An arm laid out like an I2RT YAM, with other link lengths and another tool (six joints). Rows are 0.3 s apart.
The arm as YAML. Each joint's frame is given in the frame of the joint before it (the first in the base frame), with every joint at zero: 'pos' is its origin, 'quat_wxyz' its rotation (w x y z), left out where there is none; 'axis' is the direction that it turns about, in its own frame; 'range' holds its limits. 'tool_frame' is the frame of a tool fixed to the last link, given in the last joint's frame.
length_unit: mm
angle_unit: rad
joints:
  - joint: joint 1
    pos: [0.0, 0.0, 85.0]
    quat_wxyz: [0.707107, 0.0, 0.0, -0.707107]
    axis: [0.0, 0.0, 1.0]
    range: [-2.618, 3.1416]
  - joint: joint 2
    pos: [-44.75, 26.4, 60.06]
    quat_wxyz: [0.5, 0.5, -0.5, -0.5]
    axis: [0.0, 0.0, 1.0]
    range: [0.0, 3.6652]
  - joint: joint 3
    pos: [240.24, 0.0, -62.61]
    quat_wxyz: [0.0, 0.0, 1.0, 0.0]
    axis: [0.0, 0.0, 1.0]
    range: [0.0, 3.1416]
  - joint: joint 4
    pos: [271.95, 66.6, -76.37]
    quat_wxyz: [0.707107, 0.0, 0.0, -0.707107]
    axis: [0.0, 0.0, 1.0]
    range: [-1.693, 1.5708]
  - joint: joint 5
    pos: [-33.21, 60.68, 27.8]
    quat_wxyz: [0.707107, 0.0, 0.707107, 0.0]
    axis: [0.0, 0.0, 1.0]
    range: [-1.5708, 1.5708]
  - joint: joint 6
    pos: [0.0, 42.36, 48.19]
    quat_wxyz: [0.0, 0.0, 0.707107, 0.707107]
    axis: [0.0, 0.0, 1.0]
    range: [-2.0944, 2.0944]
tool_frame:
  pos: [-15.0, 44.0, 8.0]
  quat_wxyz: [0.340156, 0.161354, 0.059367, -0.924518]
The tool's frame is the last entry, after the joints.
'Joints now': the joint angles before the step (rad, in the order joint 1, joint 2, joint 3, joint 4, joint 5, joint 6). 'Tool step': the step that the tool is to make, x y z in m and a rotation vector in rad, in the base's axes. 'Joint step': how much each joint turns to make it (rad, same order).
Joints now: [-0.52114, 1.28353, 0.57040, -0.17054, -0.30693, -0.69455]
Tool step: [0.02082, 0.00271, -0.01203, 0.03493, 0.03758, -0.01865]
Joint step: [0.04654, 0.14566, 0.06899, 0.04465, 0.03056, 0.06156]
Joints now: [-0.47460, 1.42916, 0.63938, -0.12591, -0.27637, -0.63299]
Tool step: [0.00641, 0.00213, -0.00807, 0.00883, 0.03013, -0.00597]
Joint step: [0.01974, 0.06241, 0.02332, 0.01290, 0.01989, 0.01786]
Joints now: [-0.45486, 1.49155, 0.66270, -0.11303, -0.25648, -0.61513]
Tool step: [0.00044, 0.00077, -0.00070, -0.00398, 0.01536, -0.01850]
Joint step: [0.00560, 0.00855, 0.00544, -0.00558, 0.02244, 0.01395]
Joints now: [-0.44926, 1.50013, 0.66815, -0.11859, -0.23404, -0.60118]
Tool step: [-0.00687, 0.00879, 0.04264, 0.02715, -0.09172, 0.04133]
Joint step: [0.00279, -0.19003, 0.00689, -0.12355, -0.07435, 0.00900]
